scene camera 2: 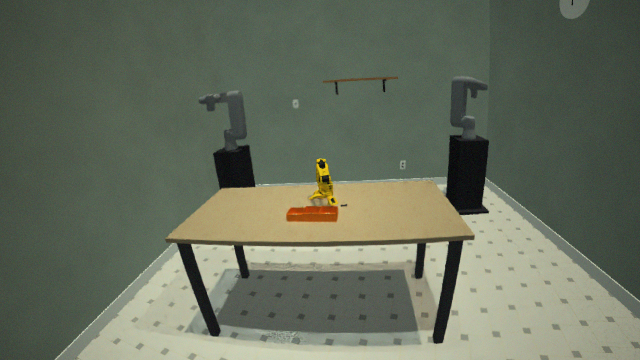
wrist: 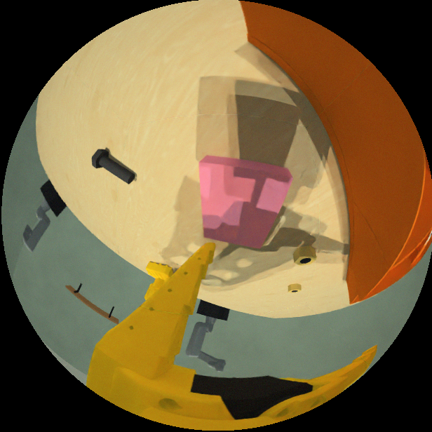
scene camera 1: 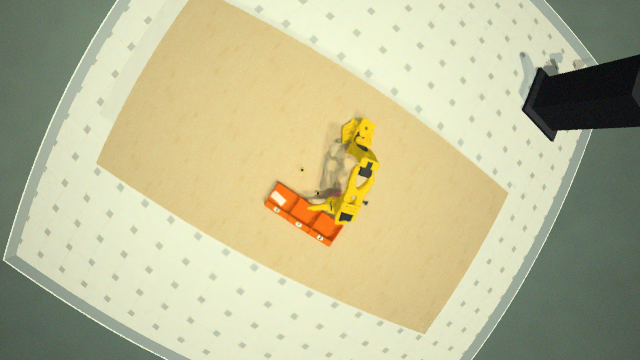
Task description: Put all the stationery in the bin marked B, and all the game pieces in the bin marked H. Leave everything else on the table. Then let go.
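Places are measured from the arm's base along level axes (x left, y back, z up), in centimetres.
Where they show: hand, tool point: (scene camera 2: 327,204) (scene camera 1: 339,195); arm's base, link origin: (scene camera 1: 353,140).
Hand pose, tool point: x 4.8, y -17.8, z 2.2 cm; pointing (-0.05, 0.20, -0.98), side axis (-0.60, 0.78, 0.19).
Each offset is from my tool point to the top centre of the thing. Level surfaces: height alone.
A pink block @(dx +0.5, dy -2.0, dz -1.2 cm) (scene camera 1: 336,194) (wrist: 217,187) lies on the table beside the orange bins @(dx -7.0, dy -11.4, dz +2.5 cm) (scene camera 1: 303,210) (scene camera 2: 312,214) (wrist: 380,125), partly in shadow. My gripper (scene camera 1: 322,204) (scene camera 2: 321,200) (wrist: 294,296) is wide open and empty. In the wrist view the fixed jaw's tip is drawn close to the block's near edge, and the moving jaw is swung far out to the lower right. The bins are three compartments in a row with small marks on the front, too small to read surely. A white rectangular thing @(dx -16.7, dy -10.9, dz -0.8 cm) (scene camera 1: 278,198) lies in the leftmost compartment in scene camera 1.
A dark bolt @(dx +8.5, dy +1.9, dz -0.8 cm) (scene camera 1: 365,202) (scene camera 2: 343,205) (wrist: 114,166) lies beyond the block, away from the bins. A larger brass nut @(dx -6.3, dy -3.2, dz -1.3 cm) (scene camera 1: 317,193) (wrist: 304,255) lies close to the bins. A smaller-looking brass nut @(dx -14.6, dy +0.8, dz -1.3 cm) (scene camera 1: 302,169) (wrist: 294,288) lies farther off on the table @(dz -2.2 cm) (scene camera 1: 200,100) (scene camera 2: 400,215).
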